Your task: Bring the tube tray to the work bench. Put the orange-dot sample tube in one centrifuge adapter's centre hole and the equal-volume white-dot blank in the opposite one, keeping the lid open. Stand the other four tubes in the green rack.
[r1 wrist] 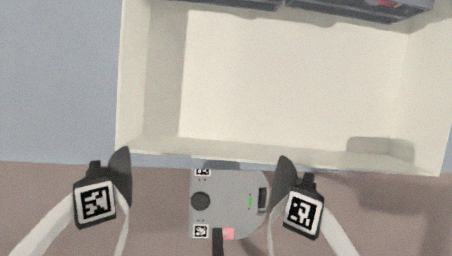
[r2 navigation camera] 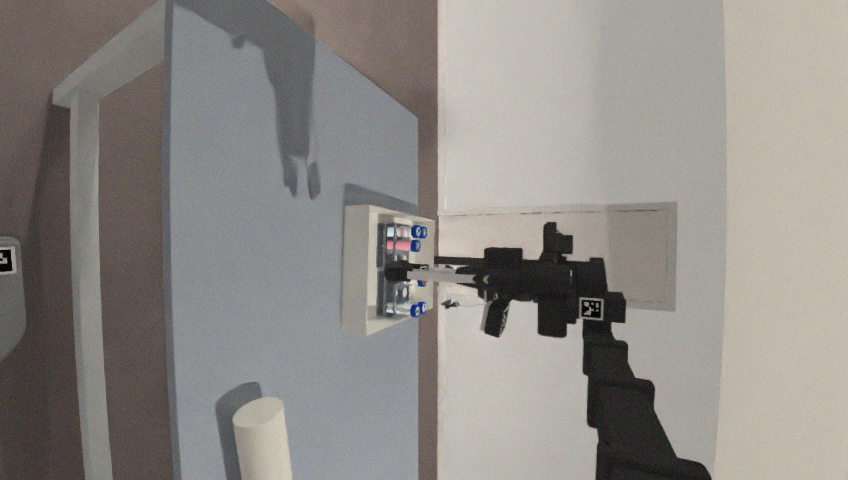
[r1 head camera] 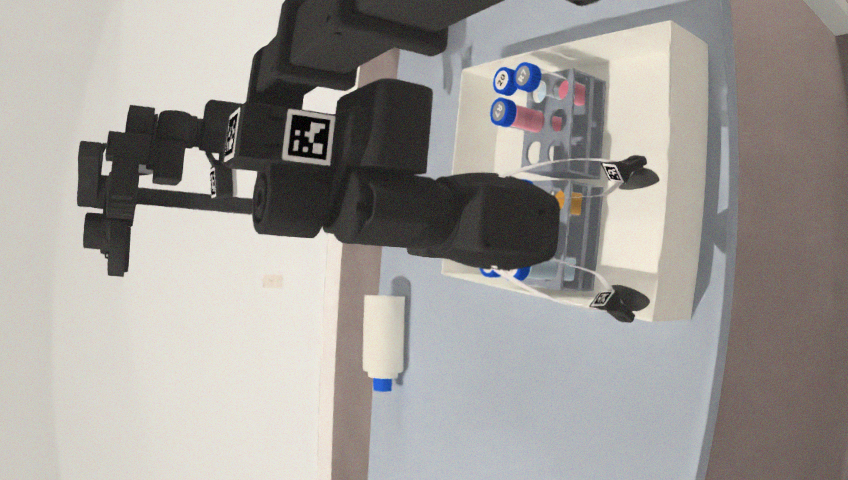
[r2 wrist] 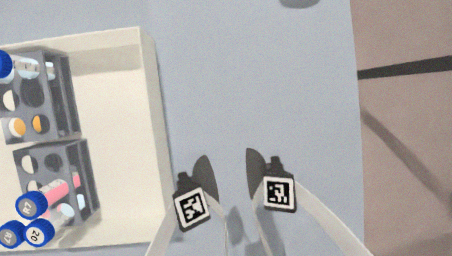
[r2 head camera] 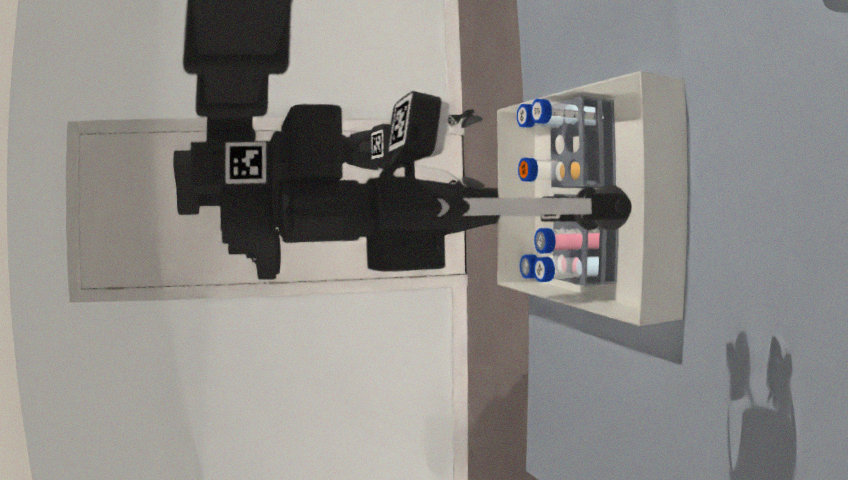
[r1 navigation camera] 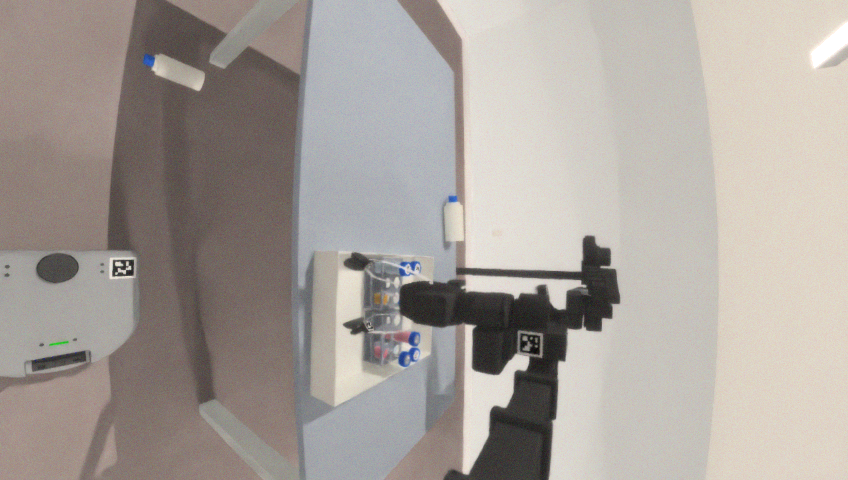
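Observation:
The cream tube tray (r1 head camera: 681, 178) (r1 navigation camera: 324, 333) (r1 wrist: 300, 162) (r2 head camera: 661, 196) (r2 navigation camera: 354, 267) (r2 wrist: 157, 140) is on a blue-grey table. Two grey racks in it hold several blue-capped tubes: the orange-dot tube (r2 head camera: 527, 169), white-label tubes (r2 head camera: 540, 111) (r2 wrist: 39, 233) and grey-label tubes (r1 head camera: 502, 111) (r2 wrist: 31, 205). I cannot tell which is the equal-volume blank. r1's gripper (r1 head camera: 636, 237) (r1 navigation camera: 357, 293) (r1 wrist: 203, 178) (r2 head camera: 470, 149) is open at the tray's long side facing r1. r2's gripper (r2 head camera: 604, 206) (r2 navigation camera: 397, 271) (r2 wrist: 230, 170) is open beside the opposite long wall, fingers moderately apart. The centrifuge and green rack do not show.
A white bottle with a blue cap (r1 head camera: 383, 336) (r1 navigation camera: 453, 223) stands near the table's far edge. Another bottle (r1 navigation camera: 178, 72) shows down by the floor. A white cylinder (r2 navigation camera: 261, 440) is near the tray in the r2 navigation view. A robot base (r1 navigation camera: 59, 309) (r1 wrist: 230, 200) is below the table edge.

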